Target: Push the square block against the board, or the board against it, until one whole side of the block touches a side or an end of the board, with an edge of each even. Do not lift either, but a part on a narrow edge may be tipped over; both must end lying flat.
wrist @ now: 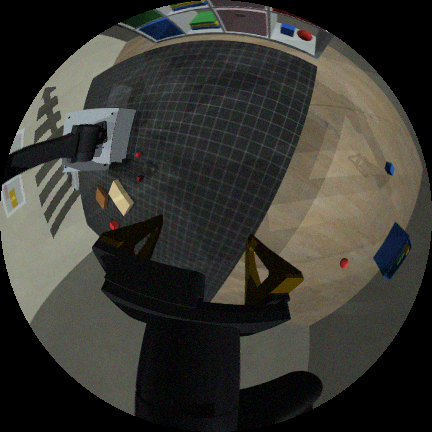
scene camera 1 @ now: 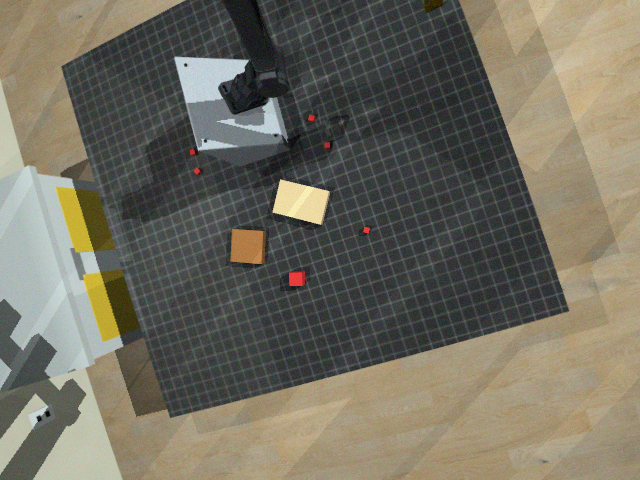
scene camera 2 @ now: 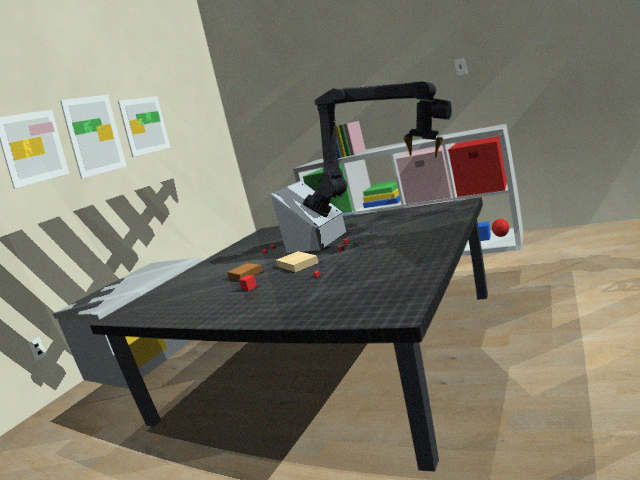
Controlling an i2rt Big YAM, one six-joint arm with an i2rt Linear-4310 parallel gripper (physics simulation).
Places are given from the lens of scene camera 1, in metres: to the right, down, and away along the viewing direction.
square block [scene camera 1: 248, 246]: -0.22, 0.02, 1.19
pale tan board [scene camera 1: 306, 203]: -0.04, -0.11, 1.15
